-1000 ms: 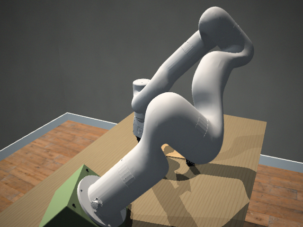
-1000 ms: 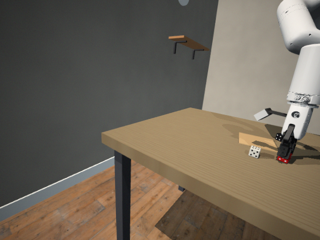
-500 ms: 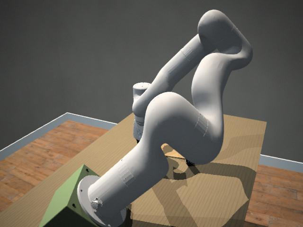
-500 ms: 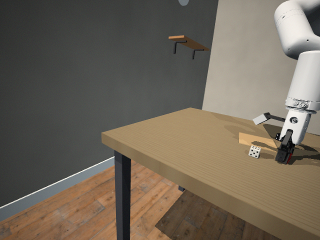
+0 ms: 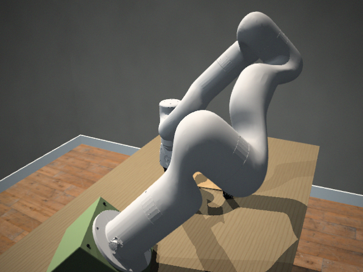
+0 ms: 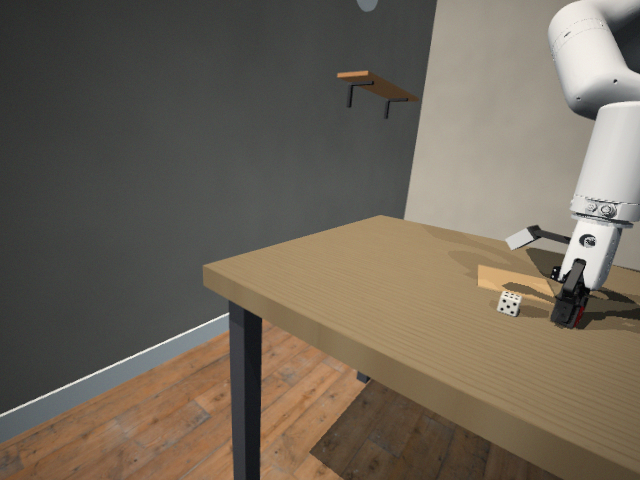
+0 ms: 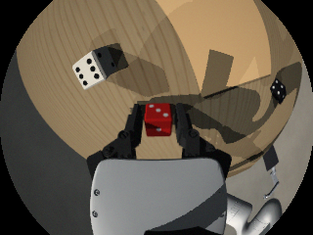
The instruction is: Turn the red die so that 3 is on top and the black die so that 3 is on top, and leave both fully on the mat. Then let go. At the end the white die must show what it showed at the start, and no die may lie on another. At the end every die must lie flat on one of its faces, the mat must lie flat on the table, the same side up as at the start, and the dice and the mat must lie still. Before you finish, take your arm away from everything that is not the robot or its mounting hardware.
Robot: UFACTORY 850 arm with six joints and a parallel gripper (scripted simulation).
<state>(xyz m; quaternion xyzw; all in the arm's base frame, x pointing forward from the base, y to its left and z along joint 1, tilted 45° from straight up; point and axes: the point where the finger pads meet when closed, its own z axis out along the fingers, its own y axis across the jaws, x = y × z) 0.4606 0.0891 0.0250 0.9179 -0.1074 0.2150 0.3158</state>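
Right now my hand is 1 cm above the red die. Round my hand: tan mat 12 cm to the right, 8 cm ahead, 2 cm below; then black die 23 cm to the right, 2 cm behind, 1 cm below; then white die 9 cm ahead, 3 cm to the left, 1 cm below.
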